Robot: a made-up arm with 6 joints.
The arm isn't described. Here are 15 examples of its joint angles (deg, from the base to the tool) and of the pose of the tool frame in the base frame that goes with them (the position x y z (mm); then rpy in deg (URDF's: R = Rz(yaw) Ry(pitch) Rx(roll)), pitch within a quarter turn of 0, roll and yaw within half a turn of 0).
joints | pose
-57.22 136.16 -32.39 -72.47 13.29 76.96 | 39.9 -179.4 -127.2 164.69 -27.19 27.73
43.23 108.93 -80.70 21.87 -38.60 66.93 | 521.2 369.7 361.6 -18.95 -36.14 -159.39
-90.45 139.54 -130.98 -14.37 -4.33 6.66 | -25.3 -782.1 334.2 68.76 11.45 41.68
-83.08 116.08 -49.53 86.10 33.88 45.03 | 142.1 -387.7 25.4 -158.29 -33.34 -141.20
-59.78 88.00 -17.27 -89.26 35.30 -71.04 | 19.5 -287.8 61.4 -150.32 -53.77 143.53
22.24 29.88 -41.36 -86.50 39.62 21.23 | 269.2 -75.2 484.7 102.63 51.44 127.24
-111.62 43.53 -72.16 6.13 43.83 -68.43 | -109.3 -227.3 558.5 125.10 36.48 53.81
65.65 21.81 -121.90 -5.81 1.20 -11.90 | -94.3 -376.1 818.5 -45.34 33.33 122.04
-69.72 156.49 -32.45 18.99 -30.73 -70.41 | -11.8 -141.9 -193.8 159.76 -34.85 74.91
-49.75 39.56 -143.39 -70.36 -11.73 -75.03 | -260.2 294.9 871.3 -14.37 19.01 -105.80
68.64 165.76 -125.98 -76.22 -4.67 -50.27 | 335.1 678.6 -39.3 -177.35 7.39 -76.08
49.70 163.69 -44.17 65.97 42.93 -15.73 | 4.5 97.3 -144.0 -149.32 -17.84 54.59
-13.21 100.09 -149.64 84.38 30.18 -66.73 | 408.7 -34.5 861.5 33.49 40.35 141.30
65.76 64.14 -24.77 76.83 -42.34 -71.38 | 278.2 214.5 196.8 86.21 4.30 156.90
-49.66 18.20 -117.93 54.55 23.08 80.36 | -194.6 292.6 787.7 -12.50 28.59 176.12
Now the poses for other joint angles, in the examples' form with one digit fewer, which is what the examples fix.
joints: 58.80 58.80 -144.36 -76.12 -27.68 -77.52
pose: -96 -147 960 -32.4 12.5 -12.8
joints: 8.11 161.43 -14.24 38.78 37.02 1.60
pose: -103 11 42 -141.9 13.9 31.4
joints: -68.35 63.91 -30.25 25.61 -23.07 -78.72
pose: 86 -380 260 116.0 36.2 76.4
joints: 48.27 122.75 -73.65 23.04 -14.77 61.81
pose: 448 406 93 27.4 -73.6 173.3
